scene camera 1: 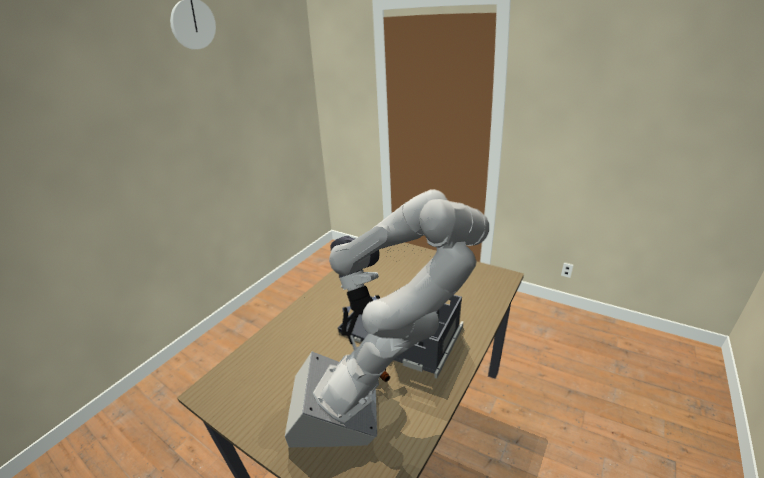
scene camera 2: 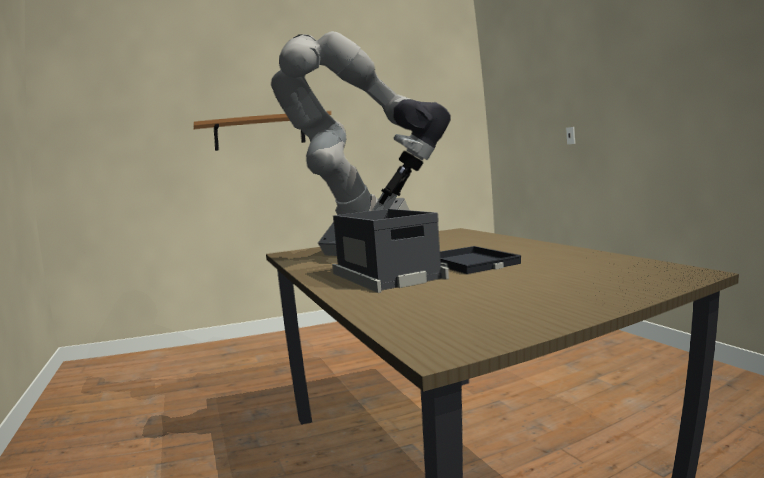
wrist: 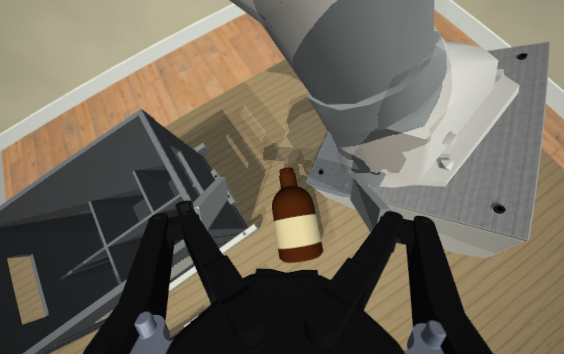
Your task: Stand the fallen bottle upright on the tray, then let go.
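The brown bottle [wrist: 297, 232] with a cream label lies on its side on the table, between the dark crate and the robot's base. Part of it shows in scene camera 1 [scene camera 1: 384, 375]; it does not show in scene camera 2. My gripper [scene camera 1: 350, 338] [scene camera 2: 384, 201] [wrist: 288, 188] is open and empty, tilted toward the base and above the table. In the wrist view the bottle appears between the spread fingers, with its neck pointing away from the palm; the fingers do not grasp it. The low dark tray [scene camera 2: 511, 260] lies beside the crate, with no bottle visible on it.
The tall dark crate [scene camera 1: 416, 356] [scene camera 2: 406, 253] [wrist: 100, 170], with inner dividers, stands beside the bottle in pale corner holders. The grey robot base [scene camera 1: 329, 431] [wrist: 505, 155] is close on the bottle's other side. The arm's lower links rise over the base.
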